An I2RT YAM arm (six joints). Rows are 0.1 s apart.
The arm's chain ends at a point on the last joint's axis. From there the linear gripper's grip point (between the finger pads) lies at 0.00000 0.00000 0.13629 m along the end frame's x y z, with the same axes.
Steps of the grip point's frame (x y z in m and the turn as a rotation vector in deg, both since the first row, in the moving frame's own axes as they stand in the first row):
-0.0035, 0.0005, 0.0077, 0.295, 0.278, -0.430
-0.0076, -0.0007, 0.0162, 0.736, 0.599, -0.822
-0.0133, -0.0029, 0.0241, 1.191, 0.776, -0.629
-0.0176, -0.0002, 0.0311, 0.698, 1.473, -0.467
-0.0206, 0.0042, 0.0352, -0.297, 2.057, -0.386
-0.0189, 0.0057, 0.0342, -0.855, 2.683, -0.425
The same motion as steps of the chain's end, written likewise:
-0.0042, 0.0012, 0.0077, 0.295, 0.278, -0.430
-0.0090, 0.0011, 0.0162, 0.736, 0.599, -0.822
-0.0151, -0.0001, 0.0241, 1.191, 0.776, -0.629
-0.0211, 0.0015, 0.0312, 0.698, 1.473, -0.467
-0.0255, 0.0035, 0.0353, -0.297, 2.057, -0.386
-0.0253, 0.0037, 0.0344, -0.855, 2.683, -0.425

